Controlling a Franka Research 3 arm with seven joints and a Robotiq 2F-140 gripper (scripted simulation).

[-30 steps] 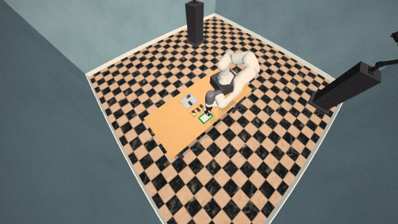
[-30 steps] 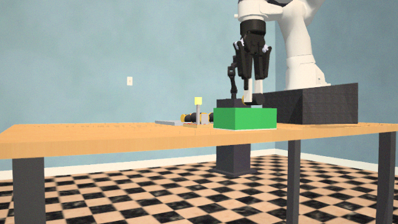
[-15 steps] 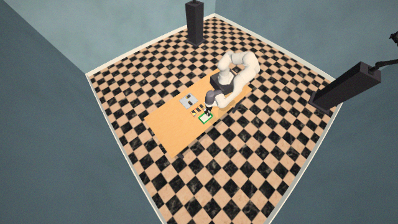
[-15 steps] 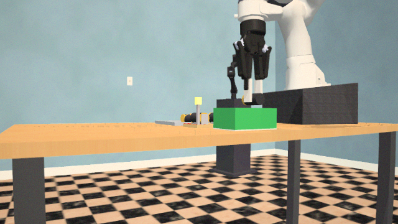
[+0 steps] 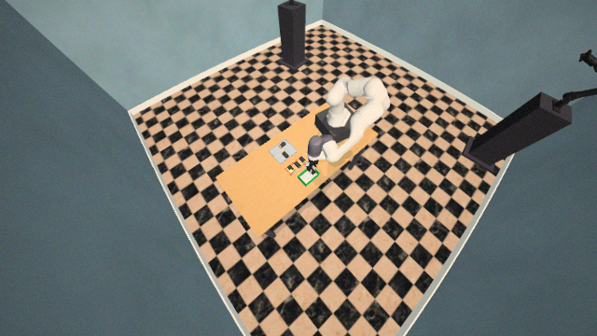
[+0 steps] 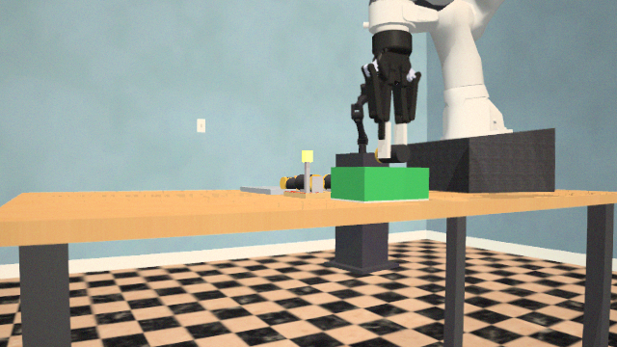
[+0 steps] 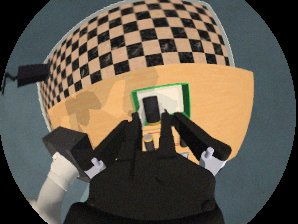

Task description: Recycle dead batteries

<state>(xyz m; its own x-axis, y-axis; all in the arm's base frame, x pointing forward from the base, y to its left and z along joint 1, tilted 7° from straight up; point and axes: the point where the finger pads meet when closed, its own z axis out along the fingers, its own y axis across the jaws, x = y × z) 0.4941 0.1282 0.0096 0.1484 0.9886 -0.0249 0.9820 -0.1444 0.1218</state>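
Now: hand 30 mm short of the green recycling box and 90 mm above it.
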